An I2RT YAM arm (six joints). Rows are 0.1 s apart.
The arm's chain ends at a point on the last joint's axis. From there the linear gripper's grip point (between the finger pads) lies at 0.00 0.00 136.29 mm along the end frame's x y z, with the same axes.
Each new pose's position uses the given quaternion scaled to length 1; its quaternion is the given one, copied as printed.
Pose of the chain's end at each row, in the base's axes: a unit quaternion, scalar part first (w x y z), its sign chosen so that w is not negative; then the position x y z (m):
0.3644, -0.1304, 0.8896, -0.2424, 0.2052, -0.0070, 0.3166
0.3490, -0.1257, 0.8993, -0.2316, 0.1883, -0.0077, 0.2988
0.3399, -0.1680, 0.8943, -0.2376, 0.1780, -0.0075, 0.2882
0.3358, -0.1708, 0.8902, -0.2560, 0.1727, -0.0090, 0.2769
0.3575, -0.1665, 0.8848, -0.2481, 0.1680, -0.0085, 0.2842
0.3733, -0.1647, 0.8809, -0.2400, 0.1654, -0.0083, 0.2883
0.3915, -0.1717, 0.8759, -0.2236, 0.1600, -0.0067, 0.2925
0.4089, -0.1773, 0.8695, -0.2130, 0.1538, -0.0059, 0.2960
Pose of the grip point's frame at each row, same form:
0.3644, -0.1304, 0.8896, -0.2424, 0.3022, -0.0528, 0.2325
0.3490, -0.1257, 0.8993, -0.2316, 0.2818, -0.0525, 0.2103
0.3399, -0.1680, 0.8943, -0.2376, 0.2717, -0.0499, 0.1988
0.3358, -0.1708, 0.8902, -0.2560, 0.2661, -0.0555, 0.1892
0.3575, -0.1665, 0.8848, -0.2481, 0.2655, -0.0521, 0.1995
0.3733, -0.1647, 0.8809, -0.2400, 0.2658, -0.0492, 0.2057
0.3915, -0.1717, 0.8759, -0.2236, 0.2639, -0.0418, 0.2116
0.4089, -0.1773, 0.8695, -0.2130, 0.2610, -0.0366, 0.2176

